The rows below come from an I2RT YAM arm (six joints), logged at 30 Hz.
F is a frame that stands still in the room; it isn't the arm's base.
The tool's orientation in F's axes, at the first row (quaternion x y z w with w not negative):
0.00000 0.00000 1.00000 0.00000
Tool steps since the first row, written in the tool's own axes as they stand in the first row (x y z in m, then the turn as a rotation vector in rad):
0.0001 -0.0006 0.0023 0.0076 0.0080 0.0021
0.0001 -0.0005 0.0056 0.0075 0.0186 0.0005
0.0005 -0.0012 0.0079 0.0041 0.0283 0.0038
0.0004 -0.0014 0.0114 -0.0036 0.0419 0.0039
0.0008 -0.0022 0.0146 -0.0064 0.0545 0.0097
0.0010 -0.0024 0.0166 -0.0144 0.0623 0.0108
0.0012 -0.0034 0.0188 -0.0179 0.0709 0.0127
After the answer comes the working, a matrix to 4 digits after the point.
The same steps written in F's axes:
-0.0001 0.0006 0.0023 -0.0076 -0.0080 0.0021
-0.0001 0.0005 0.0056 -0.0075 -0.0186 0.0005
-0.0005 0.0012 0.0079 -0.0041 -0.0283 0.0038
-0.0004 0.0014 0.0114 0.0036 -0.0419 0.0039
-0.0008 0.0022 0.0146 0.0064 -0.0545 0.0097
-0.0010 0.0024 0.0166 0.0144 -0.0623 0.0108
-0.0012 0.0034 0.0188 0.0179 -0.0709 0.0127

The tool's axes in the first row as the columns of a matrix, in F's axes (rounded; the answer above uses it unrounded):
-1.0000 0.0000 0.0000
0.0000 -1.0000 0.0000
0.0000 0.0000 1.0000

